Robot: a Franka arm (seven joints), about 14 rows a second.
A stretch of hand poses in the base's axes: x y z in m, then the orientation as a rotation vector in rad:
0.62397, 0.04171, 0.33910, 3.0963, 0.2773, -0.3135
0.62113, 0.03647, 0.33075, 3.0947, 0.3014, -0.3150
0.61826, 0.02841, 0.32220, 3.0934, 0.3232, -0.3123
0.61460, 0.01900, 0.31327, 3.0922, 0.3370, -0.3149
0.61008, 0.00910, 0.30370, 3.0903, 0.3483, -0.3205
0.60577, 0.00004, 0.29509, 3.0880, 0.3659, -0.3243
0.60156, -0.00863, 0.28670, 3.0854, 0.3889, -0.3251
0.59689, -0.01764, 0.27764, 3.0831, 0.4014, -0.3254
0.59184, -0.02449, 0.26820, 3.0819, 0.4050, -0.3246
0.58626, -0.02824, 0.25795, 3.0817, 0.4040, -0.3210
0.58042, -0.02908, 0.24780, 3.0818, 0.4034, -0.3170
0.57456, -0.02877, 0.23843, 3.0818, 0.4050, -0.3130
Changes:
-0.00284, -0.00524, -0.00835, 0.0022, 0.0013, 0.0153
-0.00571, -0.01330, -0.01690, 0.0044, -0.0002, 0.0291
-0.00937, -0.02271, -0.02583, 0.0057, 0.0016, 0.0379
-0.01389, -0.03261, -0.03540, 0.0060, 0.0054, 0.0451
-0.01820, -0.04167, -0.04401, 0.0070, 0.0080, 0.0564
-0.02241, -0.05034, -0.05240, 0.0087, 0.0089, 0.0711
-0.02708, -0.05935, -0.06146, 0.0088, 0.0092, 0.0792
-0.03213, -0.06620, -0.07090, 0.0083, 0.0087, 0.0817
-0.03771, -0.06995, -0.08115, 0.0078, 0.0064, 0.0812
-0.04355, -0.07079, -0.09130, 0.0076, 0.0038, 0.0808
-0.04941, -0.07048, -0.10067, 0.0077, 0.0013, 0.0819

